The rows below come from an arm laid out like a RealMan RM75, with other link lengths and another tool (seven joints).
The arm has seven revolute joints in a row. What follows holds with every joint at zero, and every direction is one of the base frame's.
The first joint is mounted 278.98 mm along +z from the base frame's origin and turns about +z.
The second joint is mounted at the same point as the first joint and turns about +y.
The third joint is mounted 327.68 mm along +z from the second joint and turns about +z.
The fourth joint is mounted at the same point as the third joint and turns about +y.
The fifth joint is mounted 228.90 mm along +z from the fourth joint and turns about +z.
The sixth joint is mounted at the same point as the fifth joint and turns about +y.
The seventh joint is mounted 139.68 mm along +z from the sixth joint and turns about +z.
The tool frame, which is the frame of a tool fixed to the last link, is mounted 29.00 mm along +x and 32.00 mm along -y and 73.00 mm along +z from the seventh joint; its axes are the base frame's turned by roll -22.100, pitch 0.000 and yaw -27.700 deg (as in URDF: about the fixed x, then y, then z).
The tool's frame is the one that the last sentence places.
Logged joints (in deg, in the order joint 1, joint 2, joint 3, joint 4, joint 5, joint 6, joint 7), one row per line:
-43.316, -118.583, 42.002, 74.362, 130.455, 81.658, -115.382
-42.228, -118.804, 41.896, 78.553, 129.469, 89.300, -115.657
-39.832, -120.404, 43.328, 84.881, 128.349, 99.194, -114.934
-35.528, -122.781, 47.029, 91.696, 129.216, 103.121, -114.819
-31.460, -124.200, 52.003, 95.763, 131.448, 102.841, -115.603
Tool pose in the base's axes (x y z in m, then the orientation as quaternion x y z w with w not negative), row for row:
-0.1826, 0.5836, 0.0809, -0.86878, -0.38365, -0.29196, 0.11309
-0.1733, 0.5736, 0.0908, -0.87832, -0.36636, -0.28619, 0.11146
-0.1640, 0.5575, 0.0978, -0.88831, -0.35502, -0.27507, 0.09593
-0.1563, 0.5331, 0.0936, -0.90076, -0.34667, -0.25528, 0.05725
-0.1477, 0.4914, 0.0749, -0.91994, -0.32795, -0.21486, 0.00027
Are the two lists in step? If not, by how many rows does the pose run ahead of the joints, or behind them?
The pose runs 2 rows behind the joints: the pose in row i belongs to the joints in row i - 2.
